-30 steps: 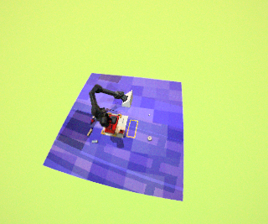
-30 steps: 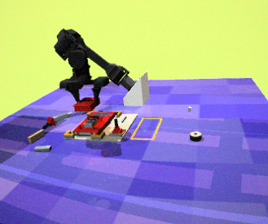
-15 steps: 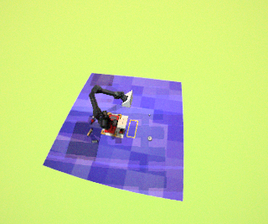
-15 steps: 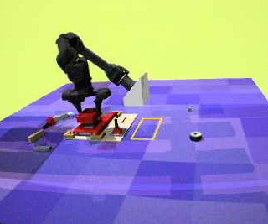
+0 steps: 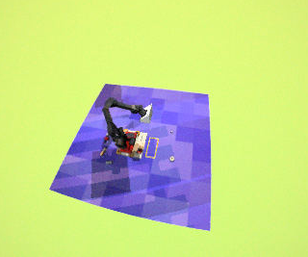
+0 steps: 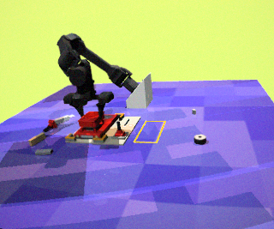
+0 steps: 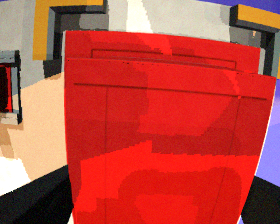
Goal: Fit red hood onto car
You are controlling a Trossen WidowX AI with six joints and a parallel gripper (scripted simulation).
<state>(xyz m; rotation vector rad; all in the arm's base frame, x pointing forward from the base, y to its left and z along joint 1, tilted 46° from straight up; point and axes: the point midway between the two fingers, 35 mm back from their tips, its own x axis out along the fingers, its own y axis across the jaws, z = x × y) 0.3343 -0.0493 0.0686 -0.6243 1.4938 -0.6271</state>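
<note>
The red hood lies right at my gripper tip. From my gripper tip the other things lie so: small cube 37 cm to the left, 22 cm behind, 5 cm below; then wooden block 20 cm to the right, 10 cm ahead, 5 cm below.
</note>
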